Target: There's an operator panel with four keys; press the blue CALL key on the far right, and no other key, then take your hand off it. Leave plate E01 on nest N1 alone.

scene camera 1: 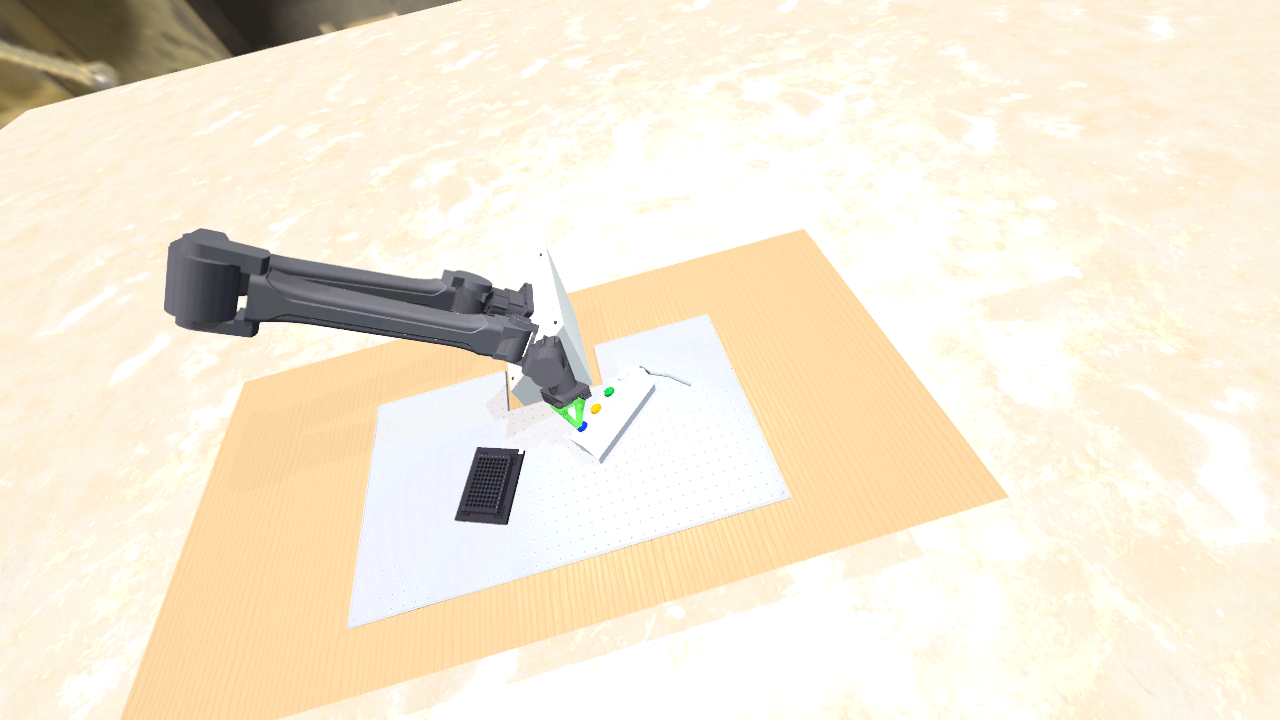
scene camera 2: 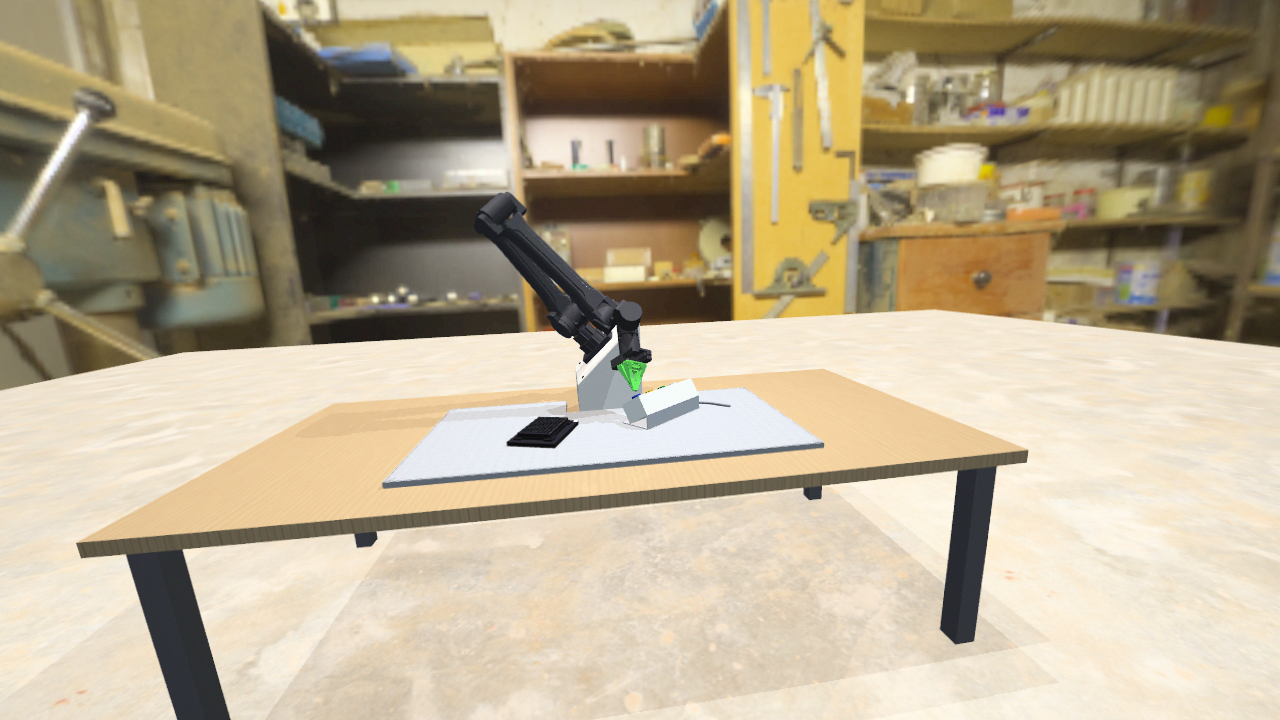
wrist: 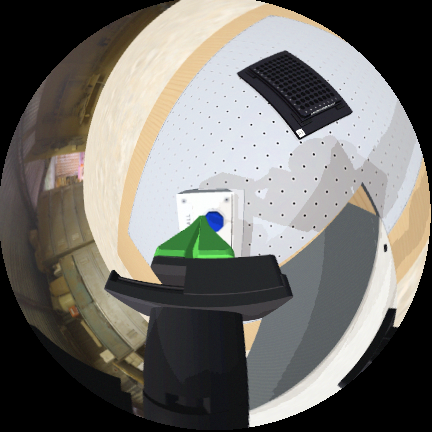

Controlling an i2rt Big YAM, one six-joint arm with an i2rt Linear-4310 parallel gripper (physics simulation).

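Where they show: gripper, fingertip midpoint: (scene camera 1: 579, 427) (scene camera 2: 635, 391) (wrist: 202, 219); arm's base, link origin: (scene camera 1: 522, 310) (scene camera 2: 599, 347).
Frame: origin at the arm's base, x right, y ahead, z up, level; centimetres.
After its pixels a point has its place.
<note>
The white operator panel (scene camera 1: 626, 420) {x -19.8, y 29.0, z -11.2 cm} (scene camera 2: 669, 408) {x -18.5, y 30.3, z -11.9 cm} (wrist: 190, 201) {x -10.1, y 32.8, z -7.7 cm} sits on the pegboard, with the blue CALL key (scene camera 1: 582, 426) {x -10.3, y 29.6, z -7.9 cm} (wrist: 215, 221) {x -9.7, y 29.0, z -8.4 cm} at its near end. A yellow key (scene camera 1: 596, 408) {x -13.9, y 26.0, z -8.0 cm} and a green key (scene camera 1: 609, 391) {x -17.3, y 22.5, z -8.0 cm} show farther along it; the fourth key is hidden. My gripper (scene camera 1: 579, 424) {x -9.8, y 30.0, z -6.8 cm} (scene camera 2: 635, 390) {x -9.8, y 30.0, z -6.8 cm} (wrist: 202, 219) {x -9.8, y 30.0, z -6.8 cm} is shut and empty, pointing down with its green fingertips at the blue key. In the wrist view the tips overlap the key's left edge; whether they touch it I cannot tell. The dark plate (scene camera 1: 489, 482) {x 12.6, y 36.2, z -12.7 cm} (scene camera 2: 547, 428) {x 11.9, y 38.3, z -12.7 cm} (wrist: 295, 82) {x 12.3, y 35.2, z -12.7 cm} sits on its black nest (scene camera 1: 463, 514) {x 18.7, y 41.6, z -13.7 cm} (wrist: 320, 125) {x 9.3, y 28.7, z -14.0 cm}.
The perforated white board (scene camera 1: 680, 465) {x -29.6, y 40.4, z -15.2 cm} (scene camera 2: 465, 465) {x 27.4, y 52.1, z -15.2 cm} (wrist: 200, 135) {x -4.7, y 42.6, z -15.2 cm} lies on the wooden table (scene camera 1: 859, 402) {x -73.5, y 34.3, z -16.5 cm} (scene camera 2: 268, 465) {x 75.6, y 42.9, z -16.5 cm}. A grey cable (scene camera 1: 671, 376) {x -32.5, y 18.5, z -14.6 cm} (scene camera 2: 714, 404) {x -32.7, y 19.1, z -15.0 cm} leaves the panel's far end. The pale arm base (scene camera 1: 569, 335) {x -12.2, y 14.3, z 5.0 cm} (scene camera 2: 601, 385) {x -0.7, y 16.6, z -8.3 cm} stands close behind the panel.
</note>
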